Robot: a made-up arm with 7 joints.
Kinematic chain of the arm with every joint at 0, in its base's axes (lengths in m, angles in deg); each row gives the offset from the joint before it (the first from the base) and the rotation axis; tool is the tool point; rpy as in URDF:
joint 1: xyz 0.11 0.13 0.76 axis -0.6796 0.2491 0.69
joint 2: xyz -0.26 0 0.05 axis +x
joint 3: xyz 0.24 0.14 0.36 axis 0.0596 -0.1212 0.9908
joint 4: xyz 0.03 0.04 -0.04 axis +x
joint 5: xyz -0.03 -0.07 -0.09 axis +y
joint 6: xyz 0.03 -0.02 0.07 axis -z
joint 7: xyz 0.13 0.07 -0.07 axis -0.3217 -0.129 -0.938
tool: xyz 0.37 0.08 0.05 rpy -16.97 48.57 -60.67
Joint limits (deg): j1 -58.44..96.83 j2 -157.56..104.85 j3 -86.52..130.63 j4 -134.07..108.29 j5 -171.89..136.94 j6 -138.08..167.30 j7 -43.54..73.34
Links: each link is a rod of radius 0.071 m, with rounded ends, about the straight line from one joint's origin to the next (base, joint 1, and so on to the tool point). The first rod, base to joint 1, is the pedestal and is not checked.
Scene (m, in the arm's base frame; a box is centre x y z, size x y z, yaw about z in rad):
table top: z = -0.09
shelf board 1: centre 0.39 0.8 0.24 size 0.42 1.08 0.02 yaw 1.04
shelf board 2: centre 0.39 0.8 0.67 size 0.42 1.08 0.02 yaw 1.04
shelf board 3: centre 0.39 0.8 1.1 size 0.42 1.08 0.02 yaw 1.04
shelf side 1: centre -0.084 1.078 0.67 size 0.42 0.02 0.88 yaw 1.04
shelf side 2: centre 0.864 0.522 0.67 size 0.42 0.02 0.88 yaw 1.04
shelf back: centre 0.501 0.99 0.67 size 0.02 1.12 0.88 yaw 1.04
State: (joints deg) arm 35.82 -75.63 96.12 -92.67 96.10 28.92 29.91
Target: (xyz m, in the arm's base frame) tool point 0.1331 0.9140 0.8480
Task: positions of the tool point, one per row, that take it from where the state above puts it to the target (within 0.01 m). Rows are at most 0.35 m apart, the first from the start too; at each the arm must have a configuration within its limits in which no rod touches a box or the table.
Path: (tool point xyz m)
1: 0.3787 0.7185 0.4267
2: 0.4407 0.4189 0.4325
3: 0.3528 0.1215 0.4712
4: 0.1358 -0.0941 0.5295
5: -0.1489 -0.1713 0.5954
6: -0.4172 -0.0946 0.6572
7: -0.3652 0.0433 0.6531
8: -0.2859 0.1983 0.6175
9: -0.1859 0.4020 0.6519
10: -0.0781 0.5542 0.8480
11: 0.0388 0.7615 0.8436
12: 0.1330 0.9140 0.8479

